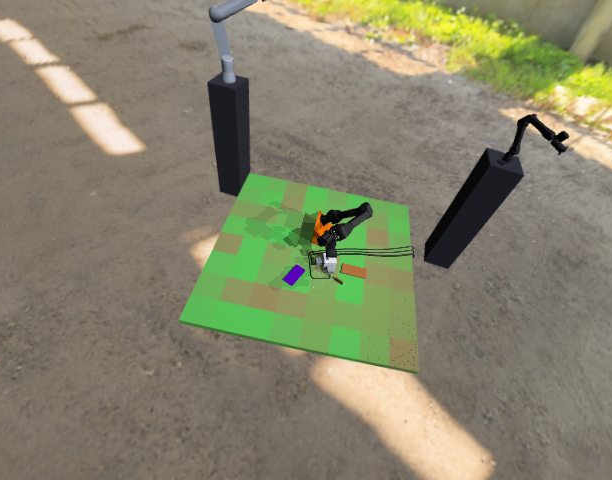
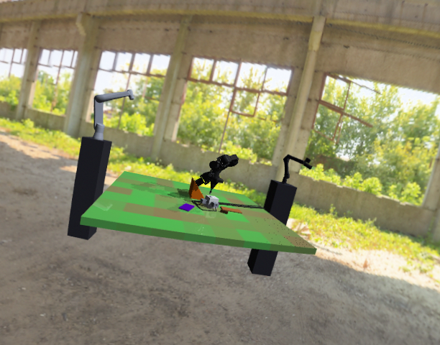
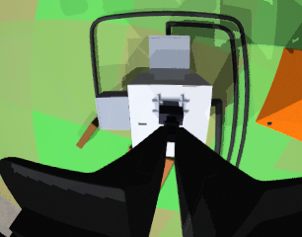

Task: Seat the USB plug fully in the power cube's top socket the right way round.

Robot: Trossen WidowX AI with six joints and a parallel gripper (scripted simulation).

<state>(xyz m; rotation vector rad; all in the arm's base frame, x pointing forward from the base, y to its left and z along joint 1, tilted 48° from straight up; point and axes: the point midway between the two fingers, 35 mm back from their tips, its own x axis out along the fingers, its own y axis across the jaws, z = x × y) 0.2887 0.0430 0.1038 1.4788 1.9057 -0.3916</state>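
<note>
Now: gripper tip 2 cm above the black USB plug. From my gripper tip the other things lie so: orange-brown flat block (3 cm behind, 19 cm to the left, 13 cm below); then brown stick (9 cm ahead, 12 cm to the left, 12 cm below); then metal USB socket (7 cm below).
</note>
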